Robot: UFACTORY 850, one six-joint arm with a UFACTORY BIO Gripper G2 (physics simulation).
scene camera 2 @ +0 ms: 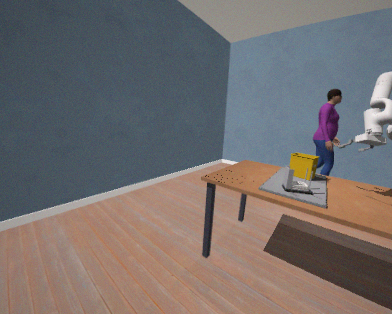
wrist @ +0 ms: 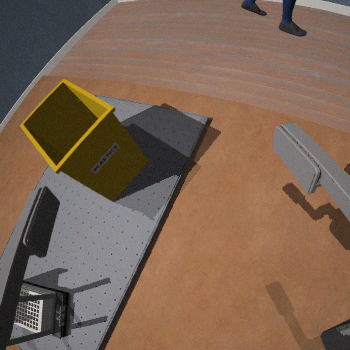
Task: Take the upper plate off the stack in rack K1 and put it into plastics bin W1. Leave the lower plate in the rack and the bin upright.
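The yellow bin W1 (scene camera 2: 304,166) (wrist: 102,156), labelled PLASTICS, stands upright with its open top up. Rack K1 (scene camera 2: 302,191) (wrist: 62,314) has a dark base and thin upright posts. A white plate with a grid of wells (wrist: 31,309) sits in the rack, partly hidden by the left finger in the wrist view; I cannot tell the upper plate from the lower one. My gripper (scene camera 2: 350,147) (wrist: 170,190) is open and empty, high above the table and off to the right of the bin and rack in the scene view.
A grey perforated board (scene camera 2: 322,198) (wrist: 90,240) lies under bin and rack on the wooden table (scene camera 2: 350,202) (wrist: 225,225). A person in a purple top (scene camera 2: 327,122) stands beyond the table; their shoes (wrist: 292,28) show at the wrist view's top. A dark brown block (scene camera 2: 335,255) appears below the table.
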